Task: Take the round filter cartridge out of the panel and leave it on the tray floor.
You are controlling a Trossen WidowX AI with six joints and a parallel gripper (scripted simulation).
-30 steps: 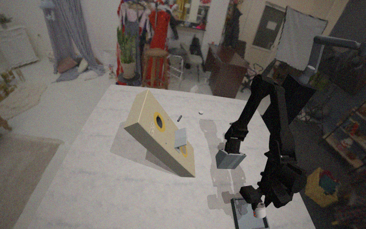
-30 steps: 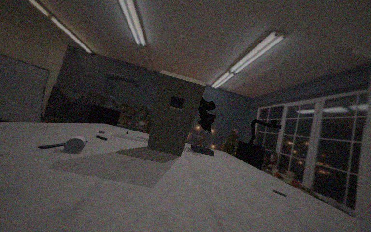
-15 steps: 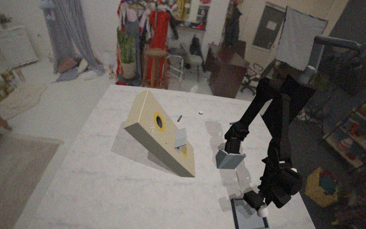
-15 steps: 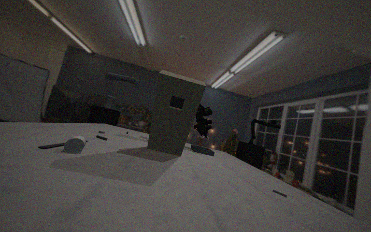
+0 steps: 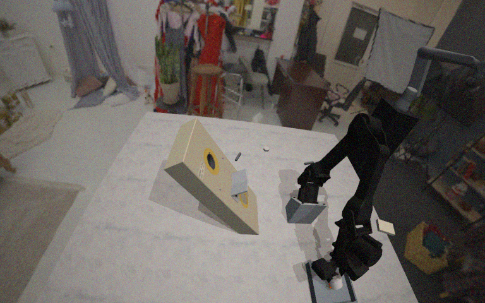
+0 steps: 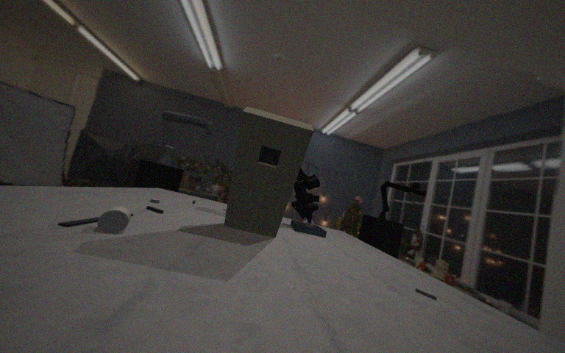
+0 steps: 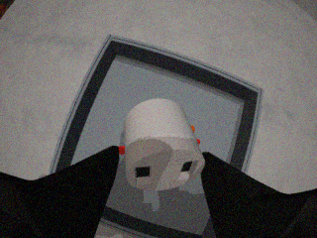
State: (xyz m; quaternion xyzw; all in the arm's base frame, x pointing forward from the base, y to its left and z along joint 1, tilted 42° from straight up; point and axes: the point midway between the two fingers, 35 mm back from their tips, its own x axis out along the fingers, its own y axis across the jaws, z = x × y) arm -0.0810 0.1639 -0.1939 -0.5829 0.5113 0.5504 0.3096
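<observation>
The round white filter cartridge lies right at my gripper tip. Also, from my gripper tip: grey flap (36 cm ahead, 25 cm to the right, 12 cm above); tray (1 cm to the left, 4 cm below).
</observation>
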